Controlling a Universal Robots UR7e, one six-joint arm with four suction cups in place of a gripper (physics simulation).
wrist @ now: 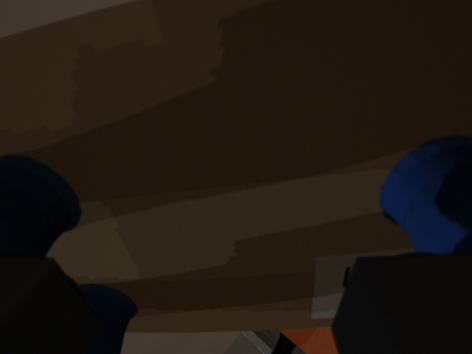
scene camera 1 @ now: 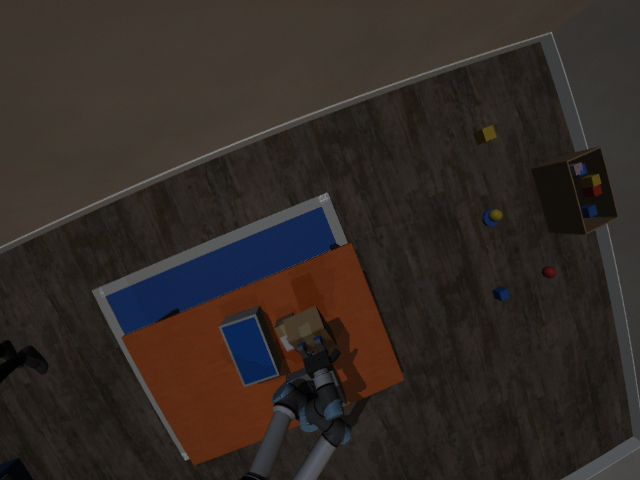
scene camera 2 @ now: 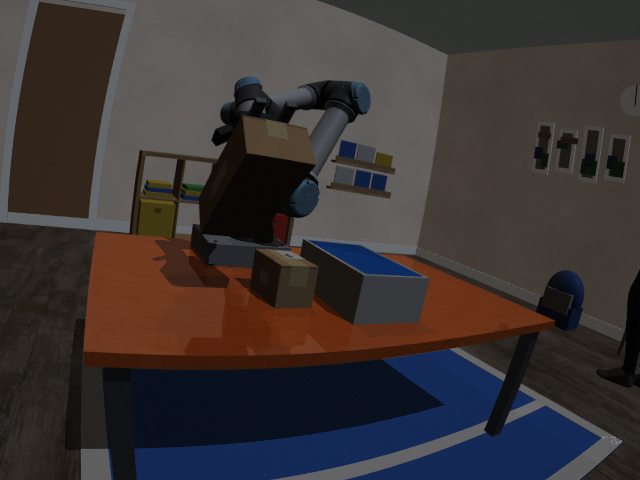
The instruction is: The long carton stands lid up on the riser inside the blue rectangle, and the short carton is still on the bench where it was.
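Seen in the pictures: hand, its tool point: [wrist: 231, 239] [scene camera 1: 311, 343]; arm's base, origin of its link: [scene camera 1: 309, 392].
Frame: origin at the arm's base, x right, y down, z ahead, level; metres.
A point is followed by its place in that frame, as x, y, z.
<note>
The long carton [scene camera 1: 313, 317] {0.205, -0.302, 0.525} [scene camera 2: 273, 147] {0.171, -0.288, 0.536} [wrist: 250, 125] {0.208, -0.248, 0.379} hangs steeply tilted in the air, clear of the bench, behind the short carton in the scene camera 2 view. My gripper [scene camera 1: 310, 350] {0.150, -0.249, 0.395} [scene camera 2: 256, 107] is behind its upper part, with its suction cups on the carton; blue cups [wrist: 425, 195] show in the wrist view. The contact itself is partly hidden. The short carton [scene camera 1: 281, 329] {0.003, -0.033, 0.420} [scene camera 2: 286, 295] {0.046, 0.041, 0.446} stands upright on the orange bench [scene camera 1: 206, 413] {-0.626, 0.073, 0.050} [scene camera 2: 180, 335] {0.327, 0.073, 0.614}, beside the riser. The grey riser [scene camera 1: 242, 316] {-0.162, -0.016, 0.553} [scene camera 2: 390, 299] {-0.173, 0.010, 0.553} carries the blue rectangle [scene camera 1: 250, 351] {-0.186, -0.047, 0.373} [scene camera 2: 367, 258] {-0.202, -0.047, 0.382} on top, with no carton on it.
The grey robot base [scene camera 2: 232, 254] {0.089, 0.034, 0.113} stands on the bench behind the short carton. A shelf unit [scene camera 2: 135, 191] stands by the wall. An open toy box [scene camera 1: 555, 198] and several toys lie on the floor to the right in the scene camera 1 view.
</note>
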